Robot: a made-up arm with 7 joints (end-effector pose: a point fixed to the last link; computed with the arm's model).
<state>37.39 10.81 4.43 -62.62 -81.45 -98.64 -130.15</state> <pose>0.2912 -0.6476 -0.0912 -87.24 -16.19 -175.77</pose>
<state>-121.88 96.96 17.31 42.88 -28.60 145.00 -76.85</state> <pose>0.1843 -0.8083 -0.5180 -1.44 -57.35 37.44</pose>
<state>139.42 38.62 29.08 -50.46 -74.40 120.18 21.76</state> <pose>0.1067 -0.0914 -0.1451 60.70 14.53 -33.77</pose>
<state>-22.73 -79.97 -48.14 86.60 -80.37 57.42 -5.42</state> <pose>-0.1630 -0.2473 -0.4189 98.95 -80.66 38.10</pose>
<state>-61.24 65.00 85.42 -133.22 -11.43 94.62 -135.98</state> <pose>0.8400 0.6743 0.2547 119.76 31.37 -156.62</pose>
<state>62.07 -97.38 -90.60 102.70 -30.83 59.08 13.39</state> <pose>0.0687 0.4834 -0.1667 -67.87 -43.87 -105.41</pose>
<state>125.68 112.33 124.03 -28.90 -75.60 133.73 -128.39</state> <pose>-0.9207 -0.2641 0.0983 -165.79 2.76 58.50</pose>
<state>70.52 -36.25 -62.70 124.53 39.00 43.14 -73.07</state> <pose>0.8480 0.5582 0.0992 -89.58 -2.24 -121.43</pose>
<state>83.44 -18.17 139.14 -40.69 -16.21 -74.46 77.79</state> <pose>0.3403 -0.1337 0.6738 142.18 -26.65 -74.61</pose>
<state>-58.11 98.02 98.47 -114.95 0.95 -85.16 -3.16</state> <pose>0.9864 -0.1104 0.6513 -100.65 59.84 105.35</pose>
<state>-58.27 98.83 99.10 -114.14 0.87 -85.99 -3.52</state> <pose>0.9812 -0.1212 0.6622 -101.85 61.42 103.33</pose>
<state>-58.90 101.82 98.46 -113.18 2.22 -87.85 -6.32</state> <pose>1.0001 -0.1751 0.6610 -94.37 64.54 106.01</pose>
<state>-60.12 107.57 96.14 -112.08 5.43 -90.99 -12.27</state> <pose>1.0414 -0.2922 0.6404 -70.78 67.18 119.60</pose>
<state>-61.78 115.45 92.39 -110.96 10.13 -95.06 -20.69</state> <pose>1.0773 -0.4745 0.5947 -37.43 63.05 138.66</pose>
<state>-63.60 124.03 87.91 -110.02 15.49 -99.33 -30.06</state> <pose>1.0717 -0.6961 0.5254 -15.25 51.58 144.45</pose>
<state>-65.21 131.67 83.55 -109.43 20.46 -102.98 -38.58</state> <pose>1.0155 -0.9029 0.4463 -3.89 38.58 140.25</pose>
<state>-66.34 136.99 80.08 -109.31 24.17 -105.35 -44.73</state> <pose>0.9420 -1.0464 0.3779 1.79 28.36 134.18</pose>
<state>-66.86 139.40 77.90 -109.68 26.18 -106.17 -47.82</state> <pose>0.8963 -1.1131 0.3339 3.81 22.62 130.31</pose>
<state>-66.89 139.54 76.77 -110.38 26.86 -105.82 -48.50</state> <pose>0.8889 -1.1248 0.3116 3.51 20.49 129.09</pose>
